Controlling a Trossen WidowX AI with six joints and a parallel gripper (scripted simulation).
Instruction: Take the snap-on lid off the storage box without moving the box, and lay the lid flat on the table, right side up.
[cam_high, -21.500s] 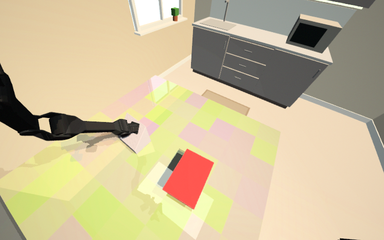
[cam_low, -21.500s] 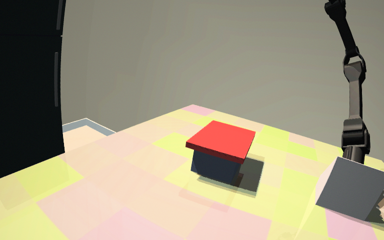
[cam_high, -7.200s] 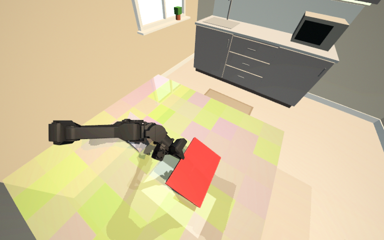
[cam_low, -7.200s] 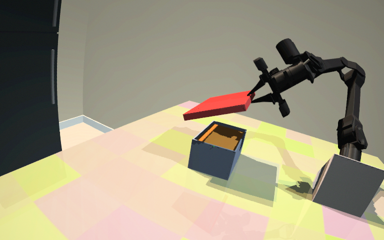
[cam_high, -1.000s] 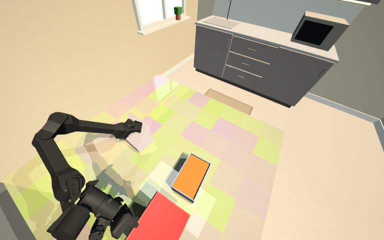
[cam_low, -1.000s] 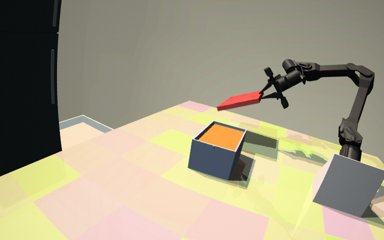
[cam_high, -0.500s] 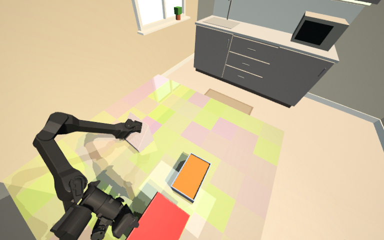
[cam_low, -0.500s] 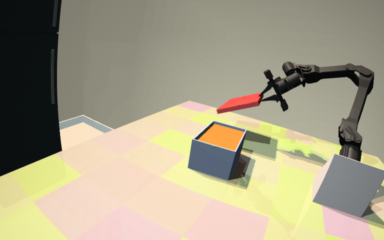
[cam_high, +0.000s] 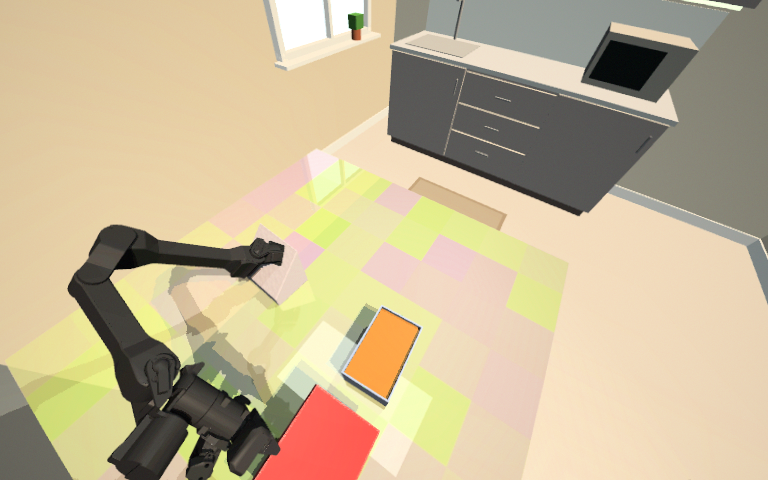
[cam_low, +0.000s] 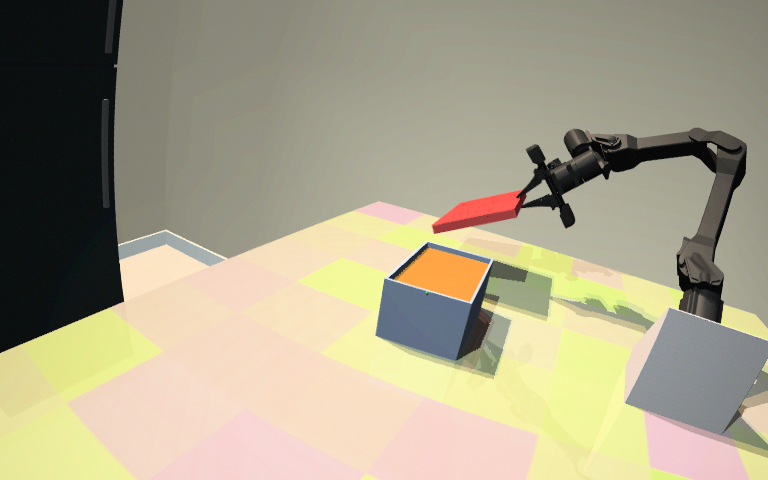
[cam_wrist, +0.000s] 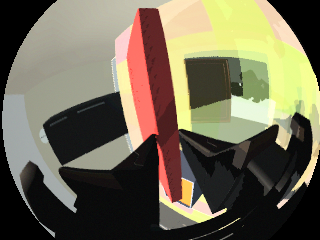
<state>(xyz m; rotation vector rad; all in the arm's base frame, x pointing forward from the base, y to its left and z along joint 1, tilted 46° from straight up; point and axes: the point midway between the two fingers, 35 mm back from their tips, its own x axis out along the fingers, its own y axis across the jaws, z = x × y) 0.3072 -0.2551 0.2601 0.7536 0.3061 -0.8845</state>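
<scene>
My gripper tip is now 7 cm short of the red lid and 3 cm above it. Round my gripper tip: storage box 9 cm ahead, 27 cm to the left, 13 cm below.
</scene>
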